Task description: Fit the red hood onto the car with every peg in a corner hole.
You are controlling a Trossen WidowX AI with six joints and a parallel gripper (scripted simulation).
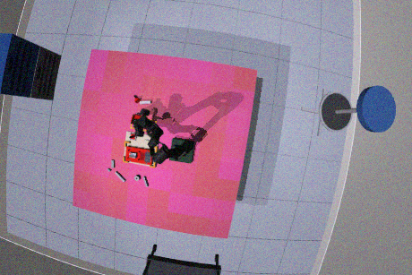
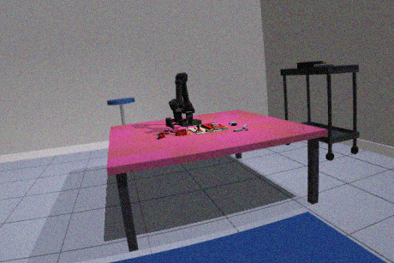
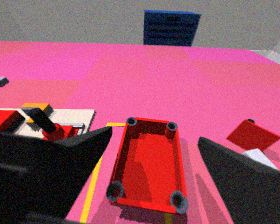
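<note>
Now: the red hood 1 cm behind my gripper tip and 4 cm below it. The rest, counted from my gripper tip: grey engine block: 3 cm behind, 25 cm to the left, 2 cm below.
</note>
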